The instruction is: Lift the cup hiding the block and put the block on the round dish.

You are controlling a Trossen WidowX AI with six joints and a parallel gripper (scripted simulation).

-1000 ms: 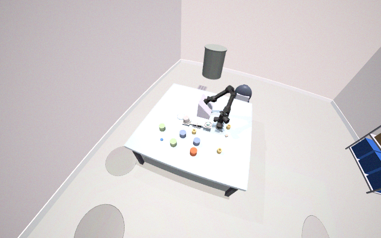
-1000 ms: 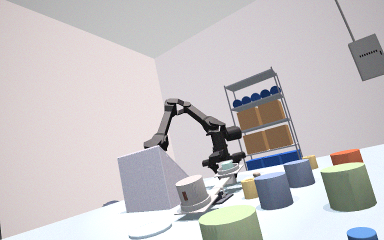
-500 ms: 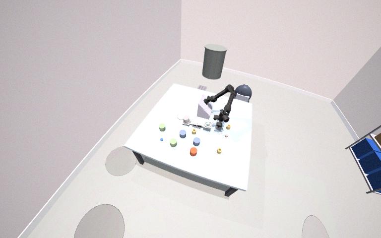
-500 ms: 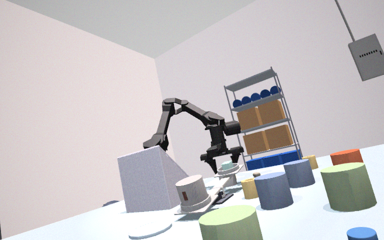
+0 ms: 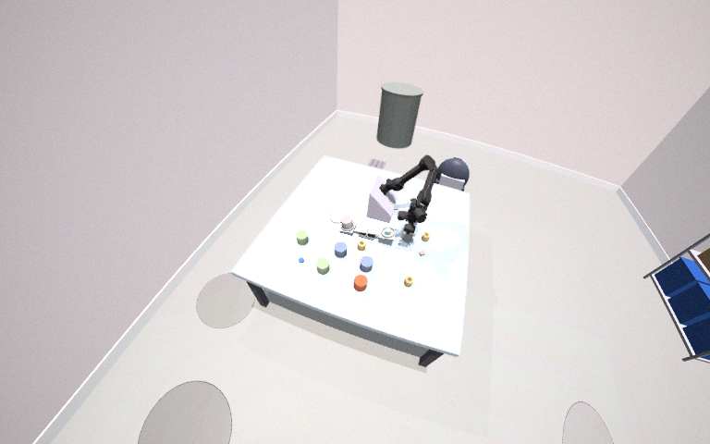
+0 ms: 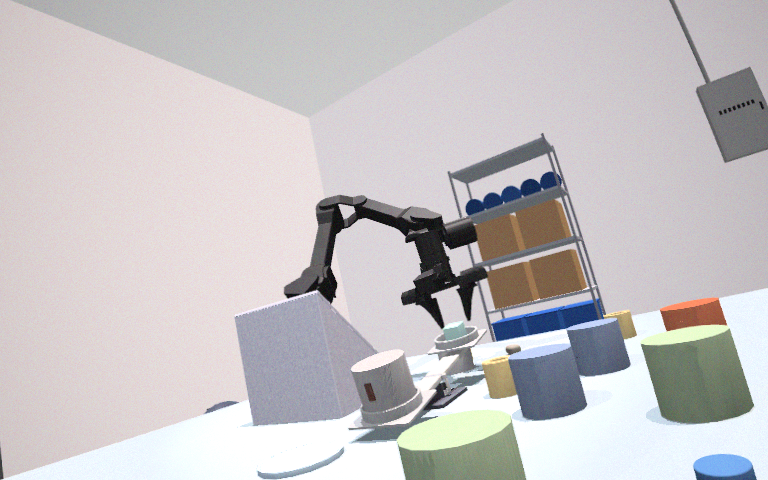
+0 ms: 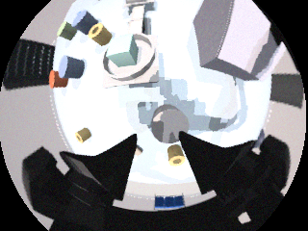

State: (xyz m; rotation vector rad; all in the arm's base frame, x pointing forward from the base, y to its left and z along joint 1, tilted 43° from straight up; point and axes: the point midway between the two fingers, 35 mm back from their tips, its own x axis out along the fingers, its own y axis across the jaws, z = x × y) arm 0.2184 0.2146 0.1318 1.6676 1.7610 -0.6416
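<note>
Right now my gripper tip is 47 cm to the left of the round white dish, 9 cm above it and 1 cm short of it. Round my gripper tip: small balance: 24 cm to the right, 7 cm ahead, 6 cm below; then cup: 6 cm below, 2 cm to the left, 2 cm behind; then plank: 23 cm to the right, 7 cm below, 7 cm ahead.
</note>
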